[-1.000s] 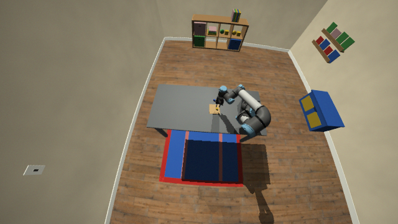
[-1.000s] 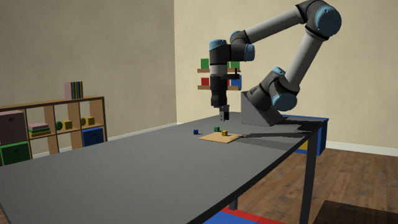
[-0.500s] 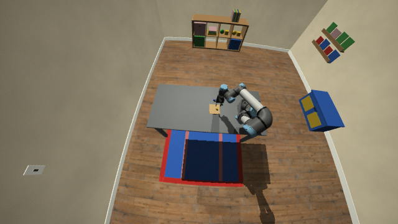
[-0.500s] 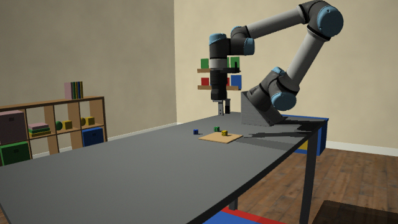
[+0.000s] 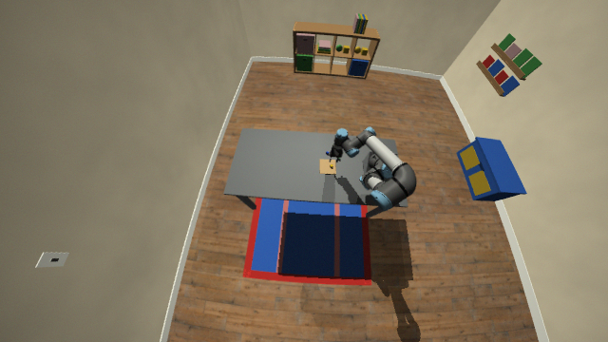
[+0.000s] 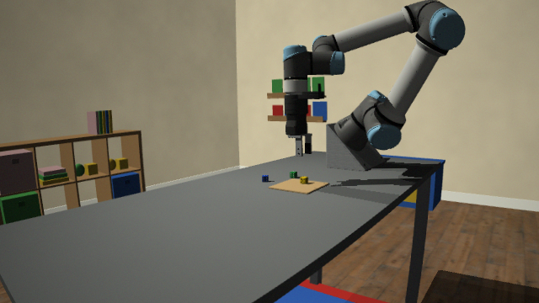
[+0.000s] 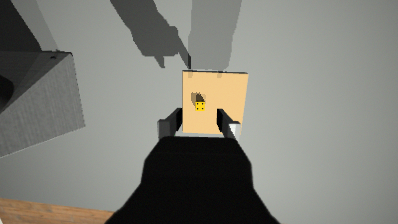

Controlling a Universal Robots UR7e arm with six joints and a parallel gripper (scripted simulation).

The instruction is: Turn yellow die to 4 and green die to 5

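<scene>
My gripper is now 70 mm past the green die, 80 mm to the left of it and 100 mm above it. From my hand the other things lie so: yellow die: 100 mm below; then tan mat: 30 mm ahead, 110 mm below; then blue die: 20 mm ahead, 140 mm to the right, 100 mm below.
</scene>
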